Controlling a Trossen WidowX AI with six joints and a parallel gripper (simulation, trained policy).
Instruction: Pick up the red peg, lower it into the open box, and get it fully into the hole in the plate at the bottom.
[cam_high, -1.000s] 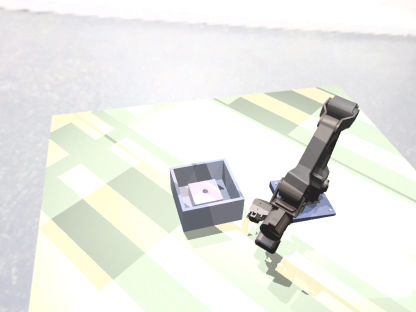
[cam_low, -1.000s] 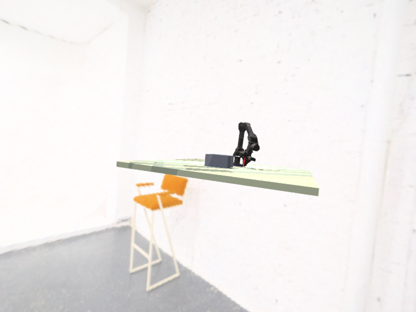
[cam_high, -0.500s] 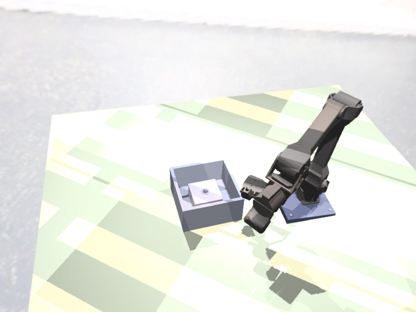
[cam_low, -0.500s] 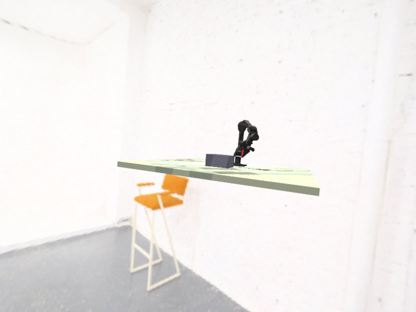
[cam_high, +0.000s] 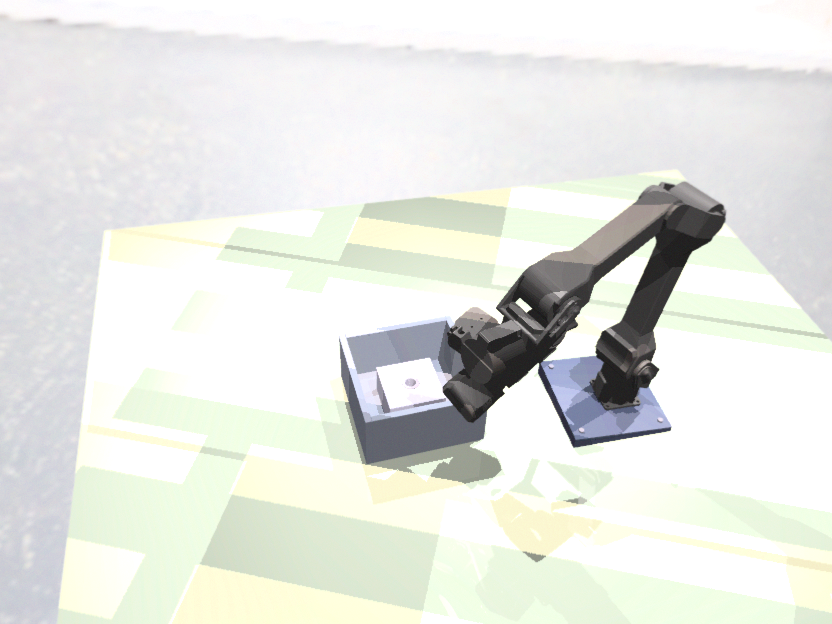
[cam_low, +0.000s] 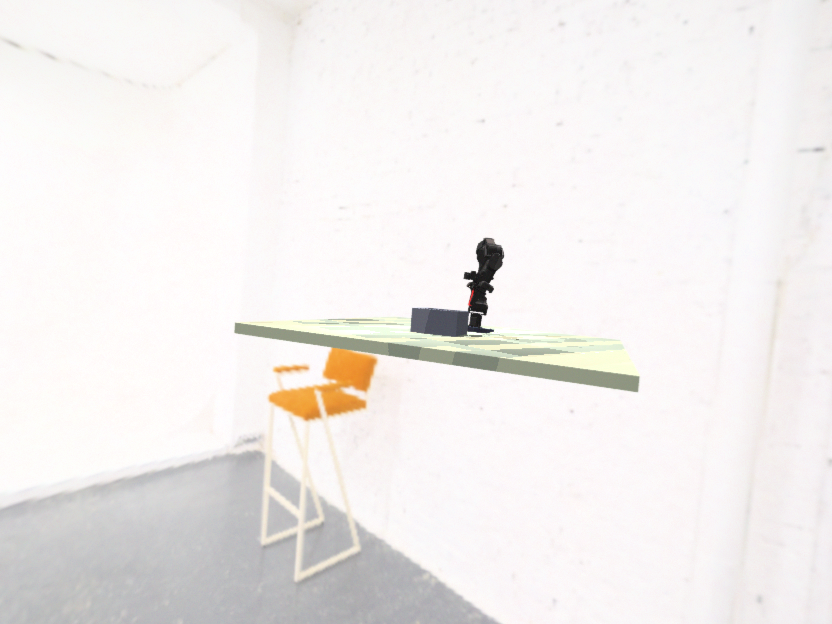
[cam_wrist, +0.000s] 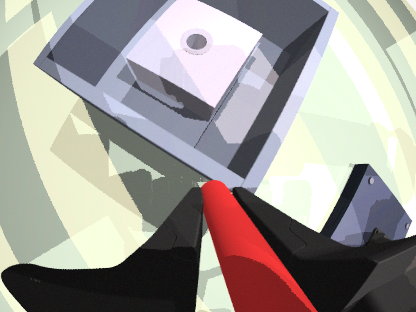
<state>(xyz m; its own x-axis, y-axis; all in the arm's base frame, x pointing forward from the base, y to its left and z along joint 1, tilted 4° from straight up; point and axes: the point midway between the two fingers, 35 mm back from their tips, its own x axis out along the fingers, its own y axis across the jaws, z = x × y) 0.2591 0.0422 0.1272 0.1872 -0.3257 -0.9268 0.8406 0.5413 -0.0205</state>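
Now: the red peg 30 mm above my gripper tip, 10 mm to the left of it and 10 mm behind it. The rest, counted from my gripper tip: grey-blue box (100 mm to the right, 100 mm below, 70 mm ahead); pale plate (100 mm to the right, 80 mm below, 70 mm ahead).
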